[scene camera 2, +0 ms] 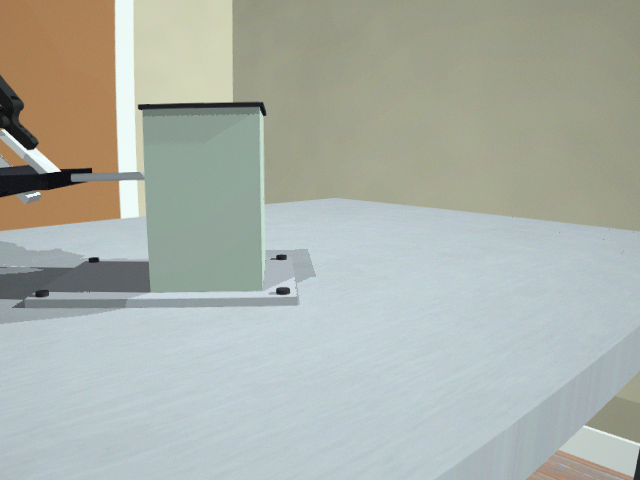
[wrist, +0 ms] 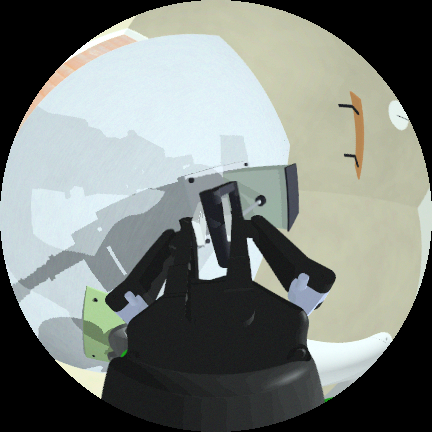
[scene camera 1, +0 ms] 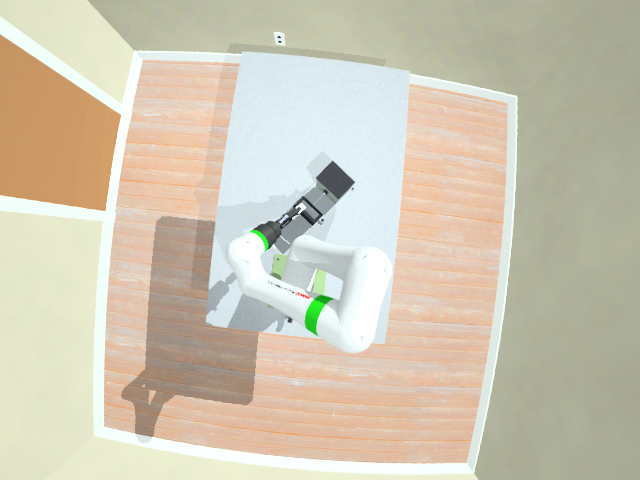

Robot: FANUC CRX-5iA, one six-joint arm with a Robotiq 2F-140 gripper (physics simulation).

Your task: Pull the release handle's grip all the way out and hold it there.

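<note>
The release handle has a pale green-grey box housing (scene camera 1: 334, 179) (scene camera 2: 206, 196) (wrist: 274, 187) with a dark top, standing on a bolted base plate (scene camera 2: 206, 299). A thin grey rod (scene camera 2: 108, 176) (wrist: 253, 206) runs from a round hole in the housing's side to the black loop-shaped grip (scene camera 2: 20, 181) (wrist: 215, 225), which stands well away from the housing. My gripper (scene camera 1: 300, 208) (wrist: 213, 209) is shut on the grip, with its pale pads on either side of the grip's bar. In scene camera 2 the gripper is partly cut off at the left edge.
The housing stands on the pale table (scene camera 1: 320, 113) (scene camera 2: 413, 361). The white arm (scene camera 1: 361, 299) bends over the table's near end, above a green mounting plate (scene camera 1: 279, 262) (wrist: 95, 320). An orange-brown shelf (wrist: 359, 140) with black brackets shows on the wall.
</note>
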